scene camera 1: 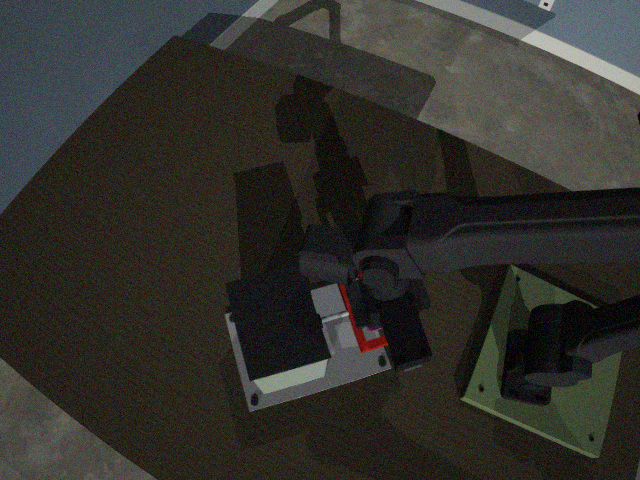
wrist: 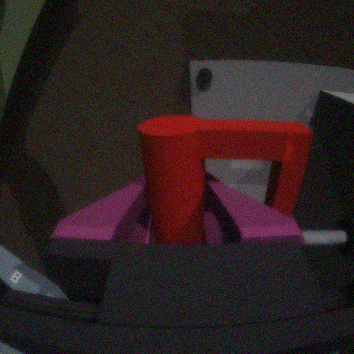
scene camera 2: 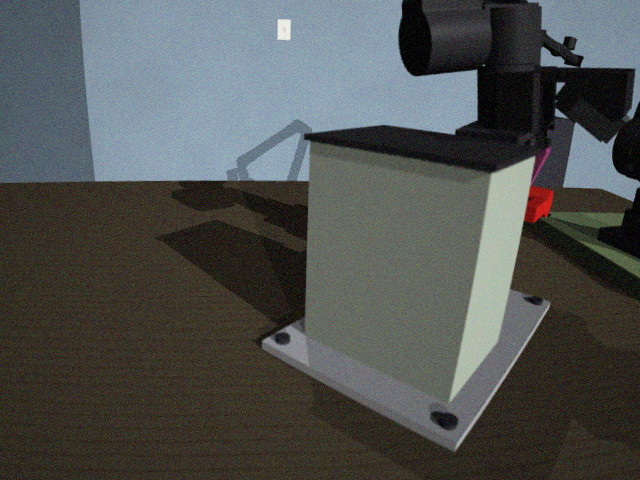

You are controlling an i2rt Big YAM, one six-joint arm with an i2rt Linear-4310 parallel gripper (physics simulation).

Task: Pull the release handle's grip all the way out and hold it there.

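Observation:
The red release handle is a rectangular loop with a thick round grip. It stands out from the side of a pale box with a black top. A light rod shows in the gap between the handle and the box. My gripper is shut on the grip, with a magenta finger against each side of it in the wrist view. The arm hides much of the handle in scene camera 1. The box hides part of it in scene camera 2.
The box is on a grey base plate with dark bolts at its corners, on a dark wooden table. The arm's green base is to the right in scene camera 1.

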